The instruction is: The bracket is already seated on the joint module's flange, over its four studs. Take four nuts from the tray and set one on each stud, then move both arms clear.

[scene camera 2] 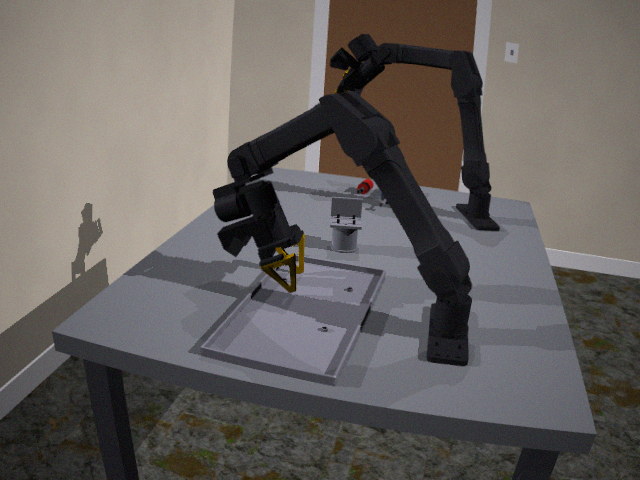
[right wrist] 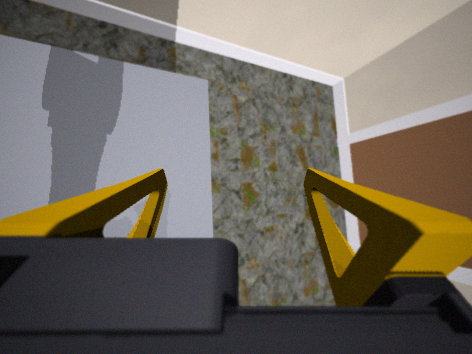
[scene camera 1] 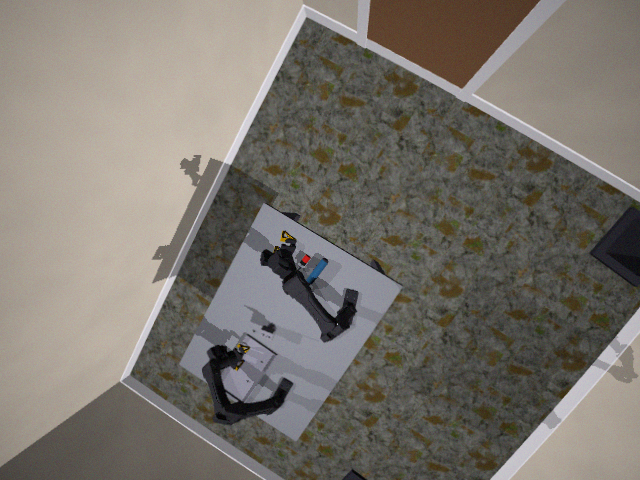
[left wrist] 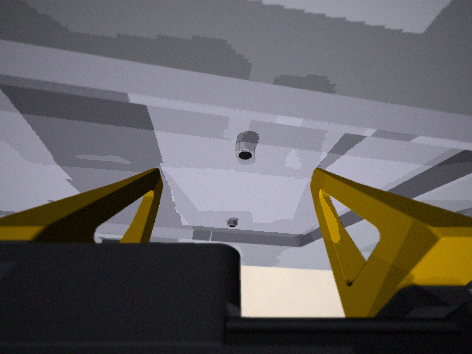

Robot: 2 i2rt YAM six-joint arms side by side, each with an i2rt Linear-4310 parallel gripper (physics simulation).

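Frame: origin at the left arm's base, x back, y right, z up, level; millimetres.
Seen in the pictures: left gripper, fingertip midpoint: (scene camera 2: 297, 282) (scene camera 1: 246, 353) (left wrist: 236, 176); right gripper, fingertip midpoint: (right wrist: 235, 176) (scene camera 1: 280, 238); left arm's base at its link origin: (scene camera 2: 447, 334) (scene camera 1: 281, 392); right arm's base at its link origin: (scene camera 2: 476, 218) (scene camera 1: 348, 306).
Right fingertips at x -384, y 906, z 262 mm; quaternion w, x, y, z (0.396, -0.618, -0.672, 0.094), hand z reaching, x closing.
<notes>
Offsets run from my right fingertips to a thing's middle. Level surfaces: height alone.
The grey bracket {dx +138, dy -563, dz -180 mm} (scene camera 2: 346, 207) sits upright on the joint module (scene camera 2: 344, 241) (scene camera 1: 268, 327), beyond the tray {dx +122, dy -894, dz -254 mm} (scene camera 1: 262, 345) (scene camera 2: 268, 367) (left wrist: 200, 84). Dark stud ends show at the bracket's foot; whether they carry nuts is too small to tell. In the left wrist view one nut {dx +56, dy -790, dz -256 mm} (left wrist: 245, 150) stands near the tray wall and another nut {dx +187, dy -789, dz -256 mm} (left wrist: 232, 222) farther off. Scene camera 2 shows a nut (scene camera 2: 348, 289) and another nut {dx +170, dy -957, dz -256 mm} (scene camera 2: 324, 329) in the tray. My left gripper (scene camera 1: 241, 357) (scene camera 2: 297, 280) (left wrist: 236, 176) is open and empty, low over the tray. My right gripper (scene camera 1: 282, 242) (scene camera 2: 341, 82) (right wrist: 235, 176) is open and empty, high over the table's far end.
A red-ended tool {dx +124, dy -113, dz -245 mm} (scene camera 1: 305, 259) (scene camera 2: 364, 186) and a blue cylinder {dx +210, dy -149, dz -242 mm} (scene camera 1: 317, 270) lie at the far part of the table {dz -262 mm} (scene camera 1: 222, 304) (scene camera 2: 506, 382), near the right arm. The joint module stands between the tray and these. The tray has low raised walls.
</notes>
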